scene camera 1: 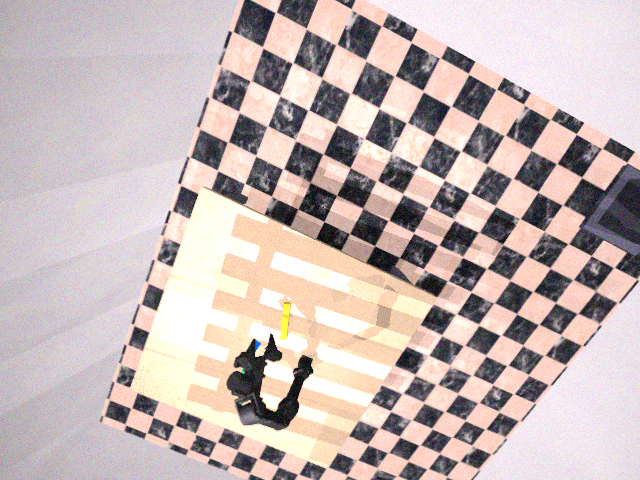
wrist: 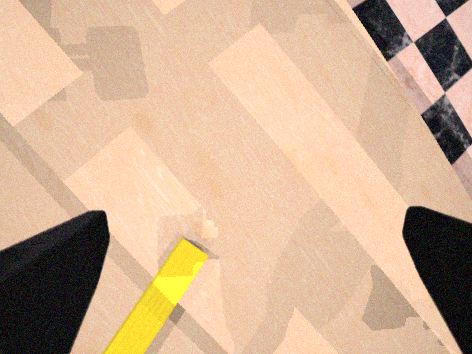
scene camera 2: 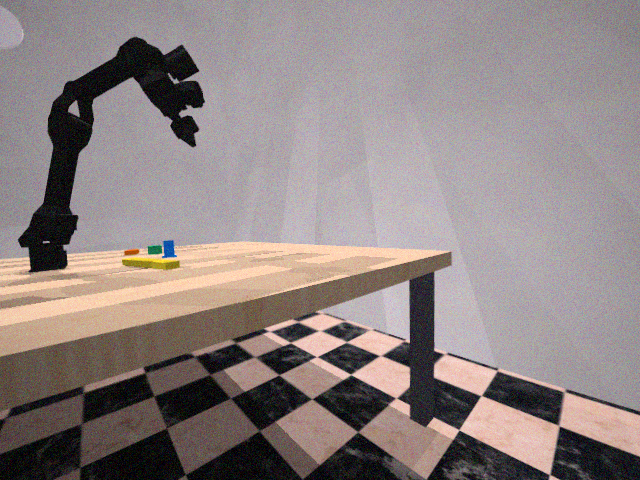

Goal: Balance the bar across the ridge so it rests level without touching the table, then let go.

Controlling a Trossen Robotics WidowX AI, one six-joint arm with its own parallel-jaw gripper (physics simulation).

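Places are measured from the arm's base along level axes (x ahead, y left, z up), in centimetres.
Pixels of known places: gripper, fingertip midpoint: (scene camera 1: 262, 336) (wrist: 258, 223) (scene camera 2: 186, 135); arm's base, origin of the base link: (scene camera 1: 305, 361) (scene camera 2: 48, 269).
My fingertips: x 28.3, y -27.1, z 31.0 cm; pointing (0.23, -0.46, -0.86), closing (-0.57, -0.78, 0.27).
Observation:
Ahead of a thing's pixels: the offset from my fingertips to its top centre.
The yellow bar @(dz -29.4, dx -8.2, dy +9.0 cm) (scene camera 1: 285, 321) (scene camera 2: 150, 264) (wrist: 160, 290) lies flat on the table. The blue ridge @(dz -26.0, dx +0.7, dy +29.9 cm) (scene camera 1: 257, 345) (scene camera 2: 169, 249) stands upright beside the bar; in scene camera 1 the gripper partly hides it, and it does not show in the wrist view. My gripper (scene camera 1: 263, 338) (scene camera 2: 197, 124) (wrist: 258, 223) is open and empty, high above the table. In the wrist view the bar's end lies low between the wide-spread fingers, well below them.
A small green block @(dz -27.7, dx -0.8, dy +47.4 cm) (scene camera 1: 243, 370) (scene camera 2: 154, 249) and a small orange piece @(dz -29.4, dx -7.2, dy +58.5 cm) (scene camera 2: 131, 252) lie on the table (scene camera 1: 170, 320) (scene camera 2: 320, 299) on the arm's side of the ridge. The table's edge and the checkered floor (wrist: 445, 65) show at the upper right of the wrist view.

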